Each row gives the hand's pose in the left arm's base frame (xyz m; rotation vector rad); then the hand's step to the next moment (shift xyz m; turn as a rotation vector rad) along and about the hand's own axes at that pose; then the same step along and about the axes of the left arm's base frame.
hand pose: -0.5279 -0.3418 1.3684 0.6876 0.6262 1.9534
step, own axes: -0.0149 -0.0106 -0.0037 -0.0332 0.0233 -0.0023
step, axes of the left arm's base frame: 0.0099 -0.0093 -0.0128 -0.0024 -0.0399 0.0071
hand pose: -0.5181 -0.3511 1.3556 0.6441 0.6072 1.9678
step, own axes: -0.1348 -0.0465 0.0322 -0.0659 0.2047 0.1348
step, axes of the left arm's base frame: 0.1064 -0.0951 -0.0318 -0.0127 -0.1266 0.2196
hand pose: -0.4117 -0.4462 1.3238 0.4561 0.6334 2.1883
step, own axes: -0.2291 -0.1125 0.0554 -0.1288 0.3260 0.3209
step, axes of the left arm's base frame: 0.2372 -0.0993 -0.0456 0.0487 -0.1895 0.4331
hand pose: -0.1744 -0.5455 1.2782 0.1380 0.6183 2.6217
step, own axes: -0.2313 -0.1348 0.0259 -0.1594 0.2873 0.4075
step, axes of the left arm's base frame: 0.2660 0.0168 -0.0360 0.1082 -0.1370 0.4935
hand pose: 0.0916 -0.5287 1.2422 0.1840 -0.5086 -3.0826
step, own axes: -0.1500 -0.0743 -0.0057 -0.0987 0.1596 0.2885
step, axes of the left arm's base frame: 0.1502 0.0732 -0.0121 0.0629 -0.0560 0.3337
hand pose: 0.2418 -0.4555 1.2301 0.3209 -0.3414 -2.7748
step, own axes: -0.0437 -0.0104 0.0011 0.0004 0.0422 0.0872
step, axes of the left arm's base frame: 0.0370 0.0248 0.0061 -0.0106 -0.0218 0.0938
